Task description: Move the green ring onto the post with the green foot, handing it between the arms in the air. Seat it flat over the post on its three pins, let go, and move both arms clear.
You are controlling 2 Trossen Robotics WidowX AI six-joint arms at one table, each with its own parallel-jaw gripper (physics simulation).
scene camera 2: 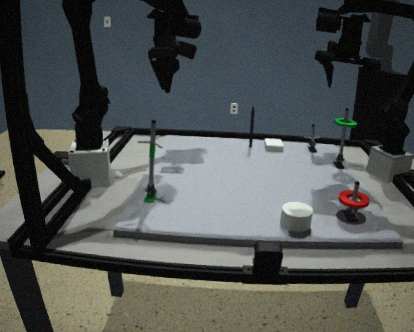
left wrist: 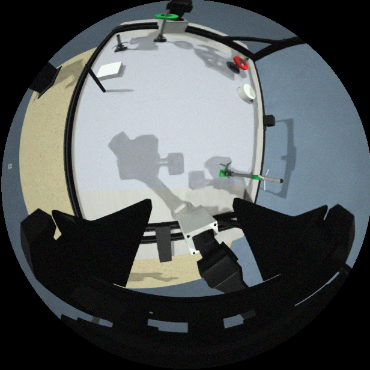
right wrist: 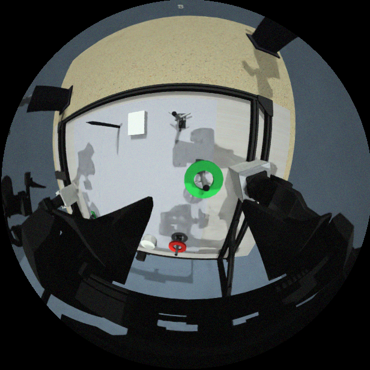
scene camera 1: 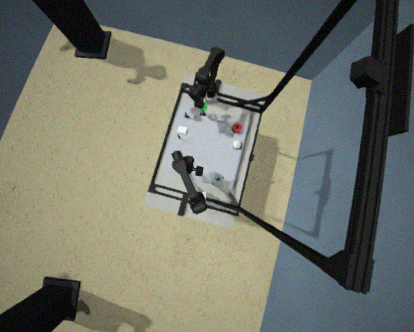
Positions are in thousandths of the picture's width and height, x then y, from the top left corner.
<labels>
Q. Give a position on a green ring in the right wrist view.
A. At 547, 447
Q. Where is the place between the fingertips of the left gripper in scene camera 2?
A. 400, 276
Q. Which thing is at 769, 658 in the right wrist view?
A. The right gripper.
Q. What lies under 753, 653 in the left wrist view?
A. The left gripper.
</labels>
